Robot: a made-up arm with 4 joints.
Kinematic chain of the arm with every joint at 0, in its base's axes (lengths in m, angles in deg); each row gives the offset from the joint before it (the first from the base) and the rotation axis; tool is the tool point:
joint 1: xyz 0 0 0.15 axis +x
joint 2: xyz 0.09 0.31 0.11 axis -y
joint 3: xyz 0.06 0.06 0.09 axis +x
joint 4: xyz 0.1 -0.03 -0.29 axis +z
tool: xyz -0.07 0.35 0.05
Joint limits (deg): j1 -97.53..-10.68 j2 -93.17..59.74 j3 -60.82..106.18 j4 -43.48..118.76
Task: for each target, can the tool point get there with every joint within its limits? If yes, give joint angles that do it. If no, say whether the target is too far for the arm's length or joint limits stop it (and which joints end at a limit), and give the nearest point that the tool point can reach.
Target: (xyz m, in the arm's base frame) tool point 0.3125 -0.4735 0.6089
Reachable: no: joint limits stop it (at a limit: joint 1, joint 4) | nearest point 0.2192 0.0705 0.3983 | short by 0.591 m
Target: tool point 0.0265 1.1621 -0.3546
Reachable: no: too far | nearest point 0.0557 0.8073 -0.2005 | short by 0.388 m
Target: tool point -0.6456 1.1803 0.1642
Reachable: no: too far | nearest point -0.1998 0.7530 0.1591 | short by 0.618 m
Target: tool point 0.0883 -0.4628 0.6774
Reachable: no: joint limits stop it (at a limit: joint 1, joint 4) | nearest point 0.0890 0.0776 0.4418 | short by 0.590 m
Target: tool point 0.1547 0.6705 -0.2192
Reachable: yes | joints -56.74 -29.13 71.41 27.61
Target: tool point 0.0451 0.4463 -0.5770
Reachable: yes | joints -89.83 42.25 64.02 -16.36
